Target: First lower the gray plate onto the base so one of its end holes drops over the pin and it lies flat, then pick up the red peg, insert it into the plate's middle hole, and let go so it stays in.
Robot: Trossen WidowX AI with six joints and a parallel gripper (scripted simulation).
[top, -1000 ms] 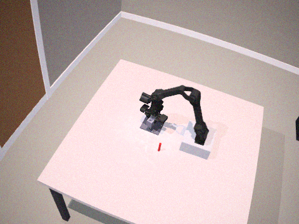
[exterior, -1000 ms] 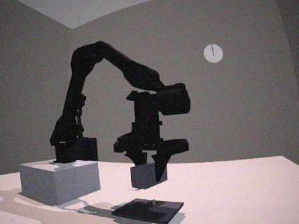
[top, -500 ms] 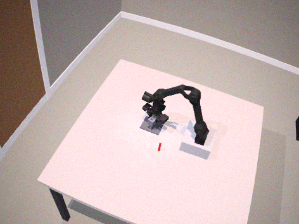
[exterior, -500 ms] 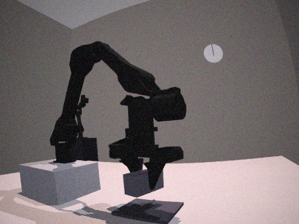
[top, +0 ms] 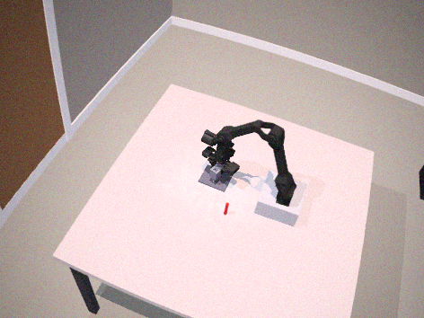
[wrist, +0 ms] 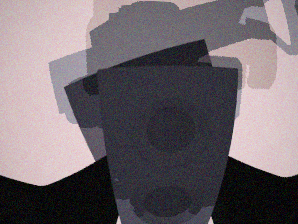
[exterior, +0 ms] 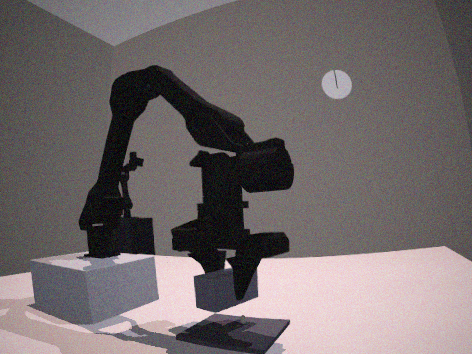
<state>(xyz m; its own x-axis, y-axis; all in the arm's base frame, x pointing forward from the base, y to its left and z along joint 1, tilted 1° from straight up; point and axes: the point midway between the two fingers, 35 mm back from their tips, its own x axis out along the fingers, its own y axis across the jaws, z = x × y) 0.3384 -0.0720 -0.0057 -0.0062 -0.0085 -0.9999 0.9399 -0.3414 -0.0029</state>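
The dark flat base lies 50 mm below my gripper tip, 10 mm to the left of it and 10 mm ahead of it. From my gripper tip the other things lie so: red peg 180 mm to the left, 100 mm behind, 20 mm below; then gray plate 30 mm above.
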